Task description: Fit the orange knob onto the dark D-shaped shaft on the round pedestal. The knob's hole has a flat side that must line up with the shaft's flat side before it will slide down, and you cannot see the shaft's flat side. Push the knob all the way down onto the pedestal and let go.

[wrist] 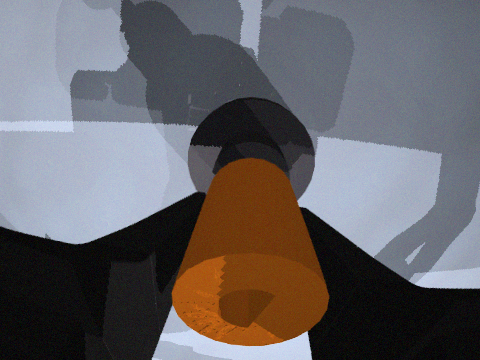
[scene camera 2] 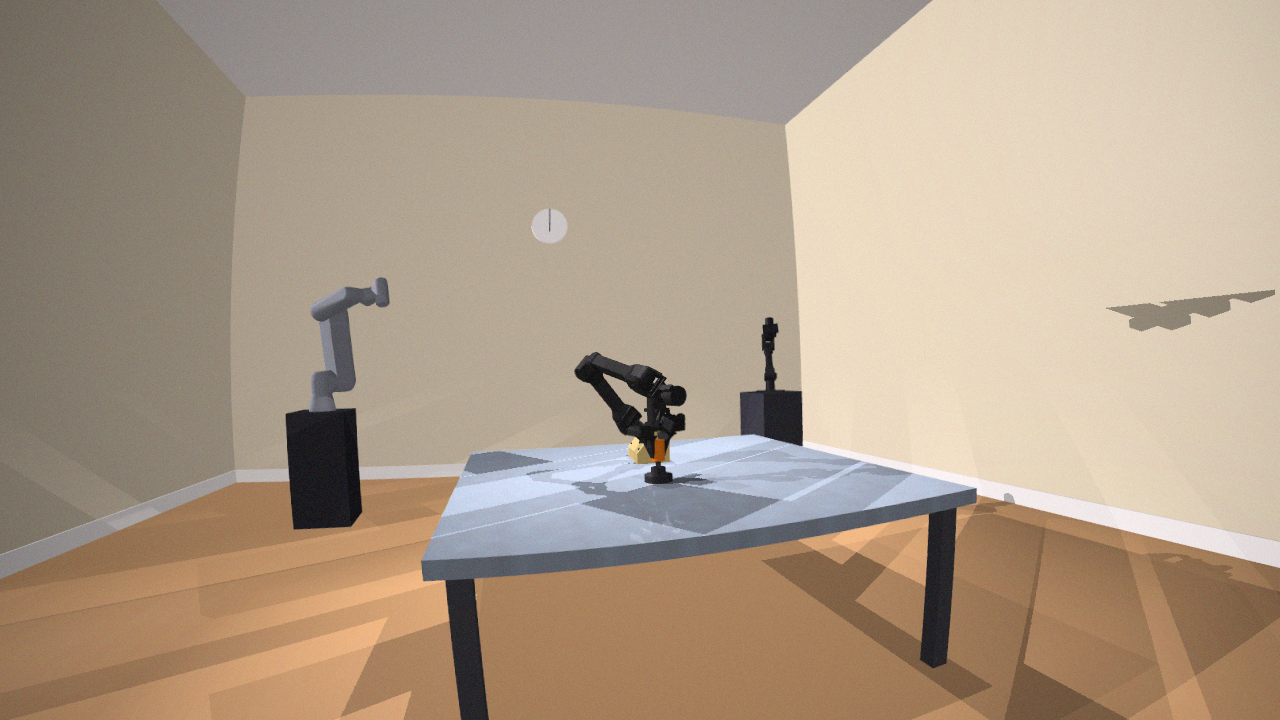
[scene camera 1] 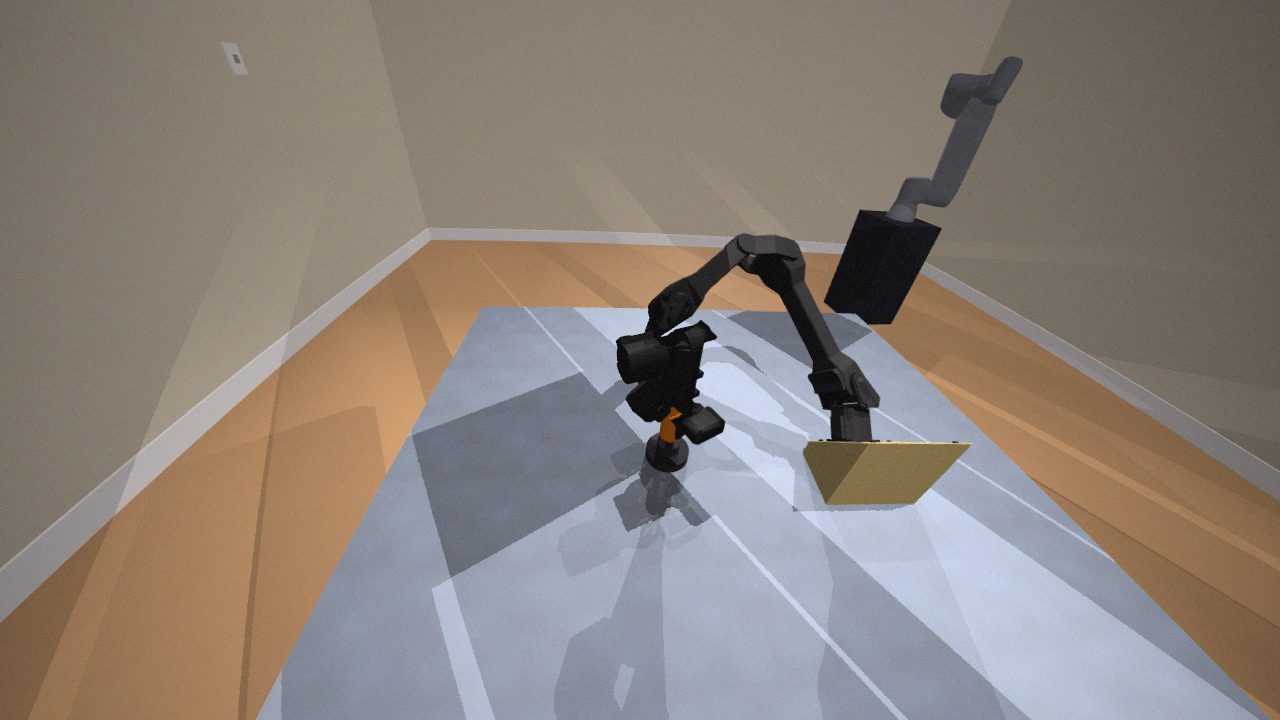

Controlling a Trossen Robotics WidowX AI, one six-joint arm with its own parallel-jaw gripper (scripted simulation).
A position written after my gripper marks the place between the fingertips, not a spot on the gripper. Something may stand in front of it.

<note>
My gripper [scene camera 1: 671, 430] holds an orange knob [wrist: 250, 276]. I also see a pedestal [scene camera 1: 668, 457].
My gripper shows as well in the wrist view [wrist: 250, 208] and in scene camera 2 [scene camera 2: 657, 457]. The pedestal is seen too in the wrist view [wrist: 251, 127].
</note>
